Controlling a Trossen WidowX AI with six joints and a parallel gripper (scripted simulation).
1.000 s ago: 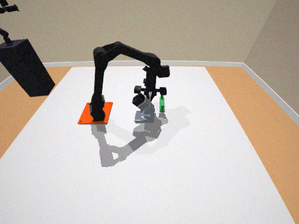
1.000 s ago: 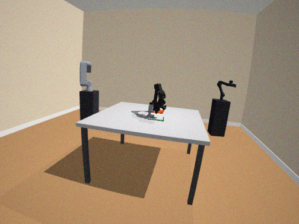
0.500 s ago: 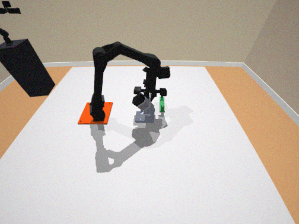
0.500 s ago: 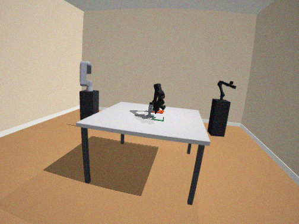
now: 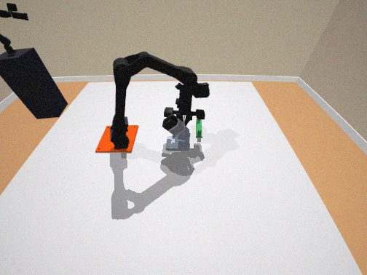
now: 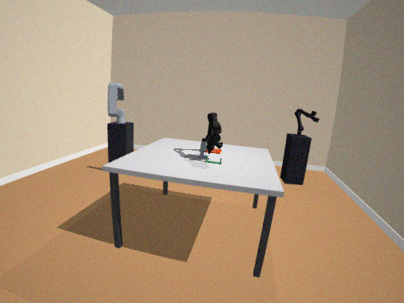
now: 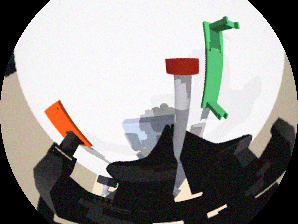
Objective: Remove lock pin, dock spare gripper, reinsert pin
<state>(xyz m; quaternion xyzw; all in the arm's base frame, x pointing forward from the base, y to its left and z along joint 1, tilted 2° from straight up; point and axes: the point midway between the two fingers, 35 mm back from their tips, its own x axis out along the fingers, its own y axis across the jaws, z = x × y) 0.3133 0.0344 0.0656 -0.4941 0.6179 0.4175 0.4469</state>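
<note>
My gripper tip is now 50 mm to the left of the grey mount and 20 mm past it. From my gripper tip the other things lie so: spare gripper (70 mm above, 50 mm to the right, 40 mm behind); green pin cradle (90 mm ahead, 50 mm to the left, 30 mm below).
</note>
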